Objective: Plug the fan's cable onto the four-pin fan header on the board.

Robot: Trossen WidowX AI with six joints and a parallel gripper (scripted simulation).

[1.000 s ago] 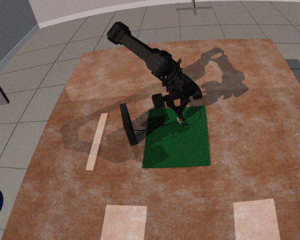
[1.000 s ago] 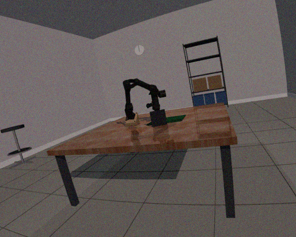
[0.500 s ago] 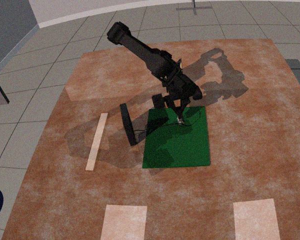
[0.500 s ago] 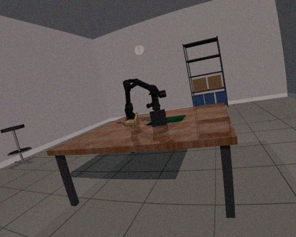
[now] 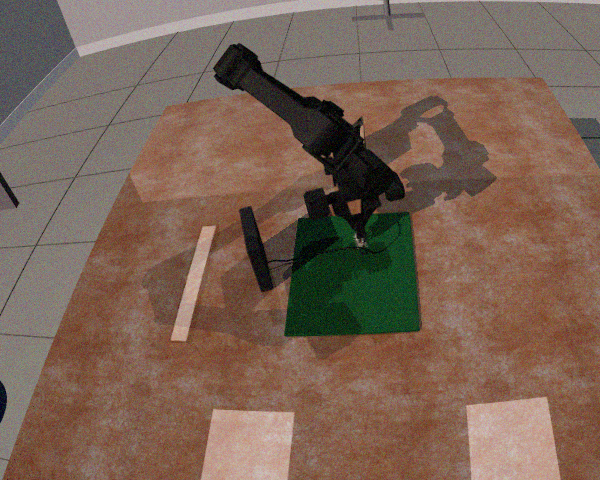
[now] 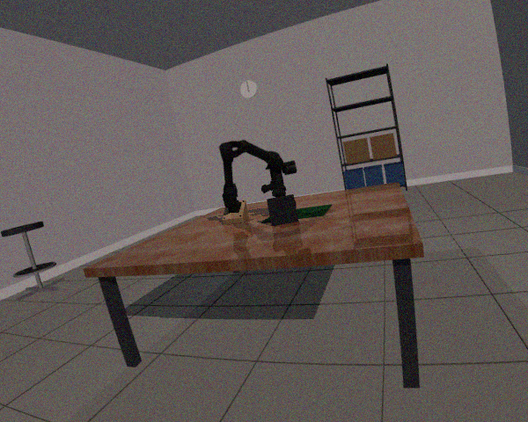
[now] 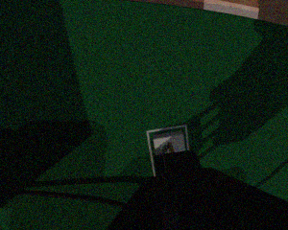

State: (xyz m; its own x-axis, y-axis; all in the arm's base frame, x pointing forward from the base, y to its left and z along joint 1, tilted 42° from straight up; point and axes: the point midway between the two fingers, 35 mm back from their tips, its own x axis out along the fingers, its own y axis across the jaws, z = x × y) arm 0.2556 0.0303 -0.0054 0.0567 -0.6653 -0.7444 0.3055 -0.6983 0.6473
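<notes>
Now: gripper tip 10 mm short of the black plug and 10 mm below it. The rest, counted from my gripper tip: green board (80 mm ahead, 10 mm to the right, 50 mm below); then black fan (70 mm ahead, 180 mm to the right, 20 mm above); then header (10 mm ahead, 40 mm below).
</notes>
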